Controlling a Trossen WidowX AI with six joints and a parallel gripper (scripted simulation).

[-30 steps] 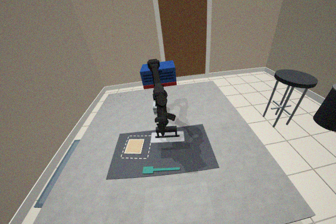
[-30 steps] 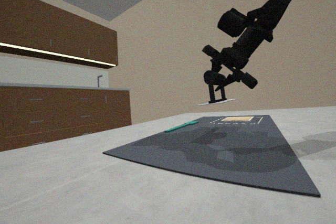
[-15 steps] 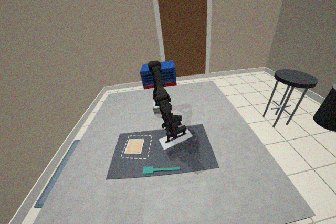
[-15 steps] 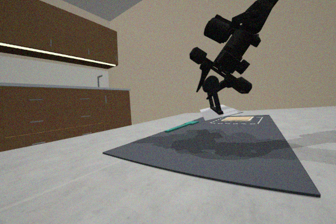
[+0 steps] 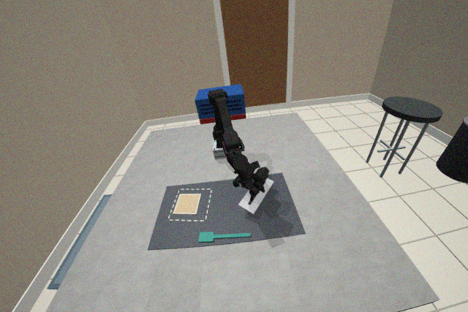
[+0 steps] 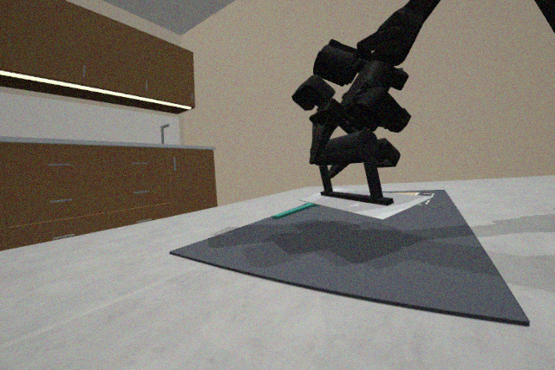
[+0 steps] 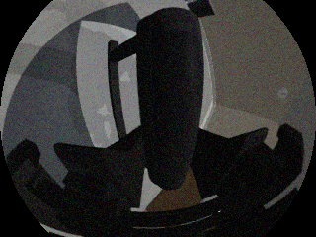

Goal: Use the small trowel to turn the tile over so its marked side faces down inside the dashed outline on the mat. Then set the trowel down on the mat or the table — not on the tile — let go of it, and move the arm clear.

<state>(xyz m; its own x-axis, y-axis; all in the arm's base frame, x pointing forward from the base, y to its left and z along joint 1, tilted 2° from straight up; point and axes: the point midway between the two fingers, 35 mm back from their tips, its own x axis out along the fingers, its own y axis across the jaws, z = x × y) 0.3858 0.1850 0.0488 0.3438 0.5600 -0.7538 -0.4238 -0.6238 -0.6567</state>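
The grey plate tool is 2 cm to the right of my gripper tip, 1 cm below it and 1 cm behind it. The rest, counted from my gripper tip: dark mat (17 cm to the right, 11 cm below); then teal trowel (19 cm to the right, 14 cm ahead, 9 cm below); then cream tile (36 cm to the right, 9 cm below, 2 cm behind).
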